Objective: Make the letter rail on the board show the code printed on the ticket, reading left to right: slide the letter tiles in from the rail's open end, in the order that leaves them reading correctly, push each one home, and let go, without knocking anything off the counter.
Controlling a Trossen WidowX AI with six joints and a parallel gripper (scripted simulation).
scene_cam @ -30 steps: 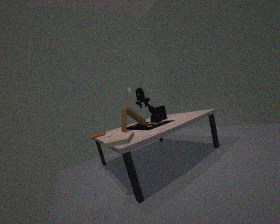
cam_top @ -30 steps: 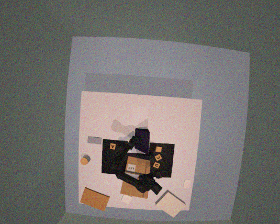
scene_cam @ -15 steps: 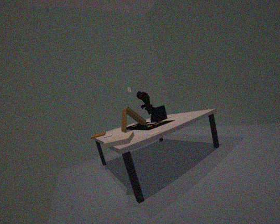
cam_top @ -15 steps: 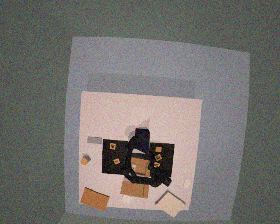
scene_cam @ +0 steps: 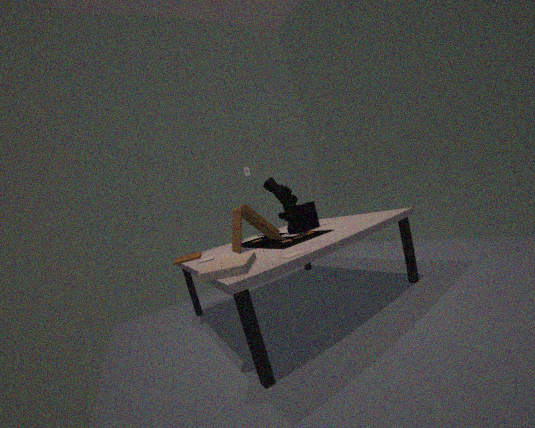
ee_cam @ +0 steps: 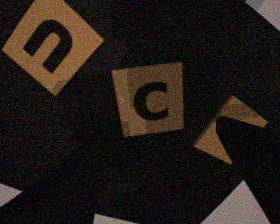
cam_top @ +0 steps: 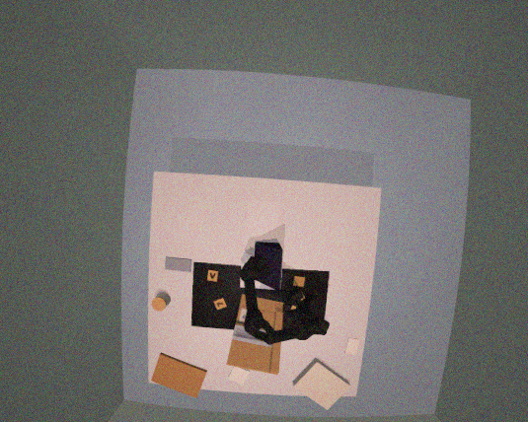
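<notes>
The letter tile is 17 cm ahead of my gripper tip, 17 cm to the right of it and 11 cm above it. Round my gripper tip: white ticket: 11 cm ahead, 27 cm to the right, 4 cm above; white piece: 27 cm ahead, 38 cm to the left, 5 cm below; black mat: 2 cm ahead, 22 cm to the right, 5 cm below.
</notes>
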